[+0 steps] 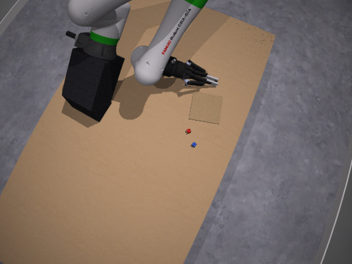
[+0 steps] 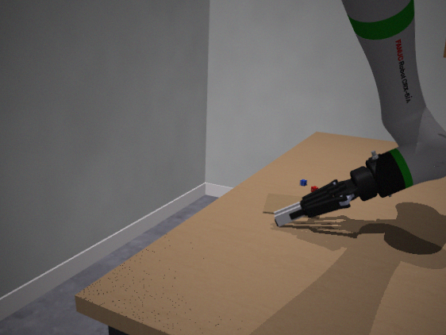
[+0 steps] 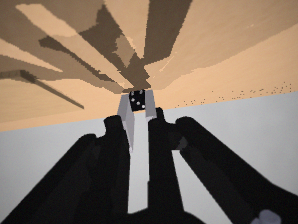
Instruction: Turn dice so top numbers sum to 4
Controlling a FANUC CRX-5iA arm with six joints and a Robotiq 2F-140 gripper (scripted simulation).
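My gripper is now 2 cm short of the black die, 2 cm above it and 1 cm to the right of it. Also, from my hand: red die 27 cm to the right, 2 cm below, 2 cm ahead; blue die 31 cm to the right, 7 cm ahead, 2 cm below; tan mat 12 cm to the right, 4 cm ahead, 3 cm below.
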